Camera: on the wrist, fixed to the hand. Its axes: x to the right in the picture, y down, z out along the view.
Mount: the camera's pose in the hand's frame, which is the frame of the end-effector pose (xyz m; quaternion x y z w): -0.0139 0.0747 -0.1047 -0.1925 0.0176 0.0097 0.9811
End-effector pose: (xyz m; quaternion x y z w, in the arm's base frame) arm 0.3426 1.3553 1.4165 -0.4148 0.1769 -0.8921 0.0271
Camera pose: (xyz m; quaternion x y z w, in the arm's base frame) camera 0.2658 1.3188 1.3190 0.3948 -0.3498 0.8482 0.0477
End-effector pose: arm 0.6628 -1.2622 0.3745 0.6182 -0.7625 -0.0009 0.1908
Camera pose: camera 0.6252 -1.2069 0.4853 0.5624 -0.7506 -0.1349 0.3196
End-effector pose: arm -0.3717 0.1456 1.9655 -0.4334 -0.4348 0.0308 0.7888
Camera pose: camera -0.2812 0.1174 1.8775 -0.5818 -0.4144 -0.0535 0.6978
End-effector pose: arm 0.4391 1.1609 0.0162 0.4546 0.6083 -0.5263 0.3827
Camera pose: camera 0.5159 1.2647 0.0235 0.3875 0.7004 -0.3875 0.4573
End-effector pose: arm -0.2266 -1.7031 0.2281 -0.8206 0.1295 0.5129 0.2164
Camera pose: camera -0.1829 -1.8195 0.2638 -0.8545 0.0401 0.5158 0.0471
